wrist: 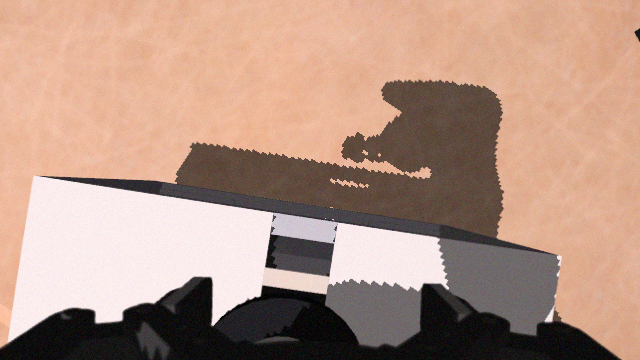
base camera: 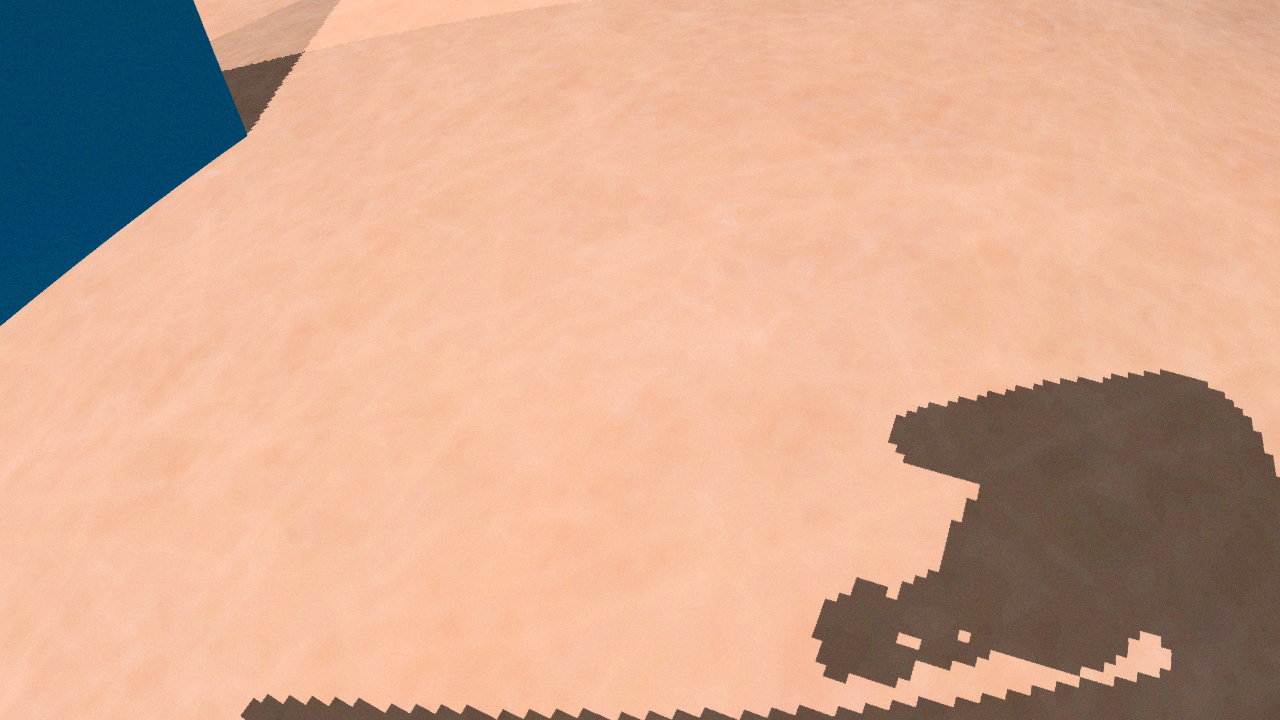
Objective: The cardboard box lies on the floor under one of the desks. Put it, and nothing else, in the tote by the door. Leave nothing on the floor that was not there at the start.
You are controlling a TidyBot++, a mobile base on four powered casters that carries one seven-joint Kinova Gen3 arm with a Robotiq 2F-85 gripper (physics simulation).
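Places are measured from the arm's base along level axes (x ahead, y left, z up), in metres.
Where they show: gripper, fingertip midpoint: [wrist: 316, 303].
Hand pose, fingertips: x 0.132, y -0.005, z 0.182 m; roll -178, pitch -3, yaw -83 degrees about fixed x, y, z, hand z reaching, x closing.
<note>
After its pixels a point has its place.
My gripper [wrist: 316, 303] @[x 0.132, y -0.005, z 0.182 m] is open and empty, its two black fingertips wide apart at the bottom of the wrist view, above the robot's own white base. The cardboard box does not show in either view. A plain dark-blue flat-sided thing [base camera: 98, 134] @[x 0.710, y 0.563, z -0.300 m] stands at the upper left of the base camera view, cut off by the frame. I cannot tell whether it is the tote. The desks and the door do not show in either view.
The robot's white base top [wrist: 140, 240] fills the lower wrist view. The robot's shadow lies on the pinkish floor [base camera: 581, 358] @[x 0.466, y 0.069, z -0.396 m] [wrist: 200, 75] @[x 0.359, y 0.231, z -0.396 m]. A small black corner of something [wrist: 638, 35] @[x 0.596, y -0.634, z -0.392 m] shows at the right edge of the wrist view. Another shadow lies behind the blue thing.
</note>
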